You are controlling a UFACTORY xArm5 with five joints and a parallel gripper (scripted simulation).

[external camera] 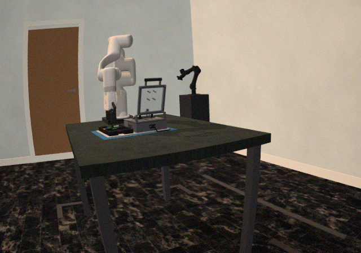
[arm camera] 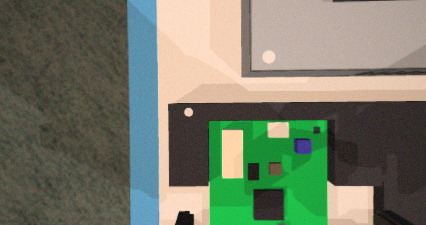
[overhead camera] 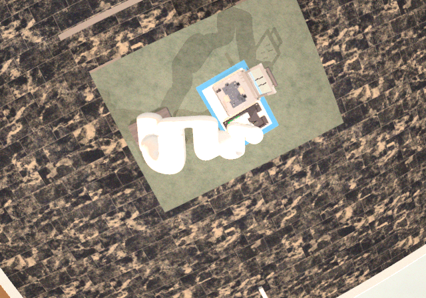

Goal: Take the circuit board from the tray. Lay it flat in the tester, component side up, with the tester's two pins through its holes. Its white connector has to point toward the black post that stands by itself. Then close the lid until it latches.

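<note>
The green circuit board lies 50 mm below my hand. Round my hand: clear lid: 180 mm ahead, 180 mm to the left, 120 mm above; dark nest: 60 mm ahead, 180 mm to the left; black block: 10 mm behind, 230 mm to the left, 20 mm above.
</note>
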